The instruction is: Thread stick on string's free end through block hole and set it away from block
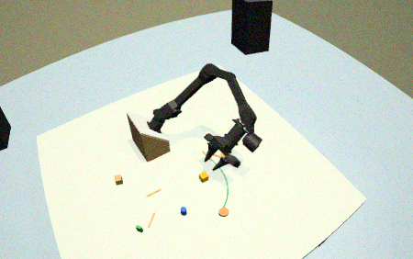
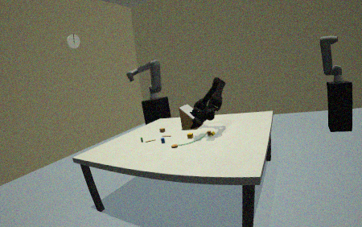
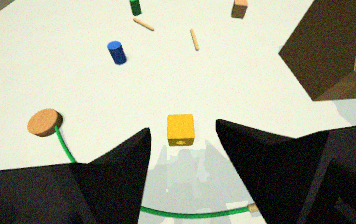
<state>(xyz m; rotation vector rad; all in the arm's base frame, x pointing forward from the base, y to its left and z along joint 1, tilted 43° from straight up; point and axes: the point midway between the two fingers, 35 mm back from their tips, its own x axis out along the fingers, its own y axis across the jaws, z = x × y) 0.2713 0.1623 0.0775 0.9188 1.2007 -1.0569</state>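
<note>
My gripper tip is 2 cm to the left of the yellow block and 6 cm above it. From my gripper tip the other things lie so: thin wooden stick 10 cm behind, 5 cm to the left, 7 cm below; then round wooden button 19 cm ahead, 2 cm to the right, 7 cm below; then tan cylinder 6 cm behind, 10 cm to the left, 6 cm below.
</note>
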